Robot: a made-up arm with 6 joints. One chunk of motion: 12 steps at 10 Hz.
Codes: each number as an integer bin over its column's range. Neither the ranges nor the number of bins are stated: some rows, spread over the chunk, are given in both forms.
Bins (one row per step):
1: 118 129 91 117 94 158
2: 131 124 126 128 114 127
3: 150 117 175 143 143 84
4: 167 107 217 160 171 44
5: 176 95 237 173 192 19
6: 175 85 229 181 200 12
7: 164 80 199 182 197 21
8: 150 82 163 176 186 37
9: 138 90 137 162 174 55
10: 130 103 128 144 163 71
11: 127 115 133 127 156 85
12: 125 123 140 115 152 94
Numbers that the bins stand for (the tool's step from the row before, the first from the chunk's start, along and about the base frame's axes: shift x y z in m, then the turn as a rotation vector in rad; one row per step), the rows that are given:
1: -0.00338 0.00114 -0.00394 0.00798 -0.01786 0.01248
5: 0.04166 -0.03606 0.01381 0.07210 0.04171 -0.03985
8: 0.02147 -0.05028 0.00482 0.07554 0.03806 -0.03307
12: 0.00206 -0.00542 0.00202 0.00569 0.01739 -0.01161
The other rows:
2: 0.00672 -0.00433 0.00032 0.02057 -0.00571 0.00081
3: 0.02147 -0.01199 0.00627 0.03775 0.01192 -0.01538
4: 0.03467 -0.02293 0.01138 0.05722 0.02894 -0.03044
6: 0.04088 -0.04700 0.01284 0.08126 0.04657 -0.04248
7: 0.03234 -0.05247 0.00919 0.08241 0.04475 -0.03909
9: 0.01215 -0.04153 0.00165 0.05951 0.03076 -0.02629
10: 0.00594 -0.02731 0.00056 0.03889 0.02408 -0.02027
11: 0.00361 -0.01418 0.00117 0.01943 0.01982 -0.01500

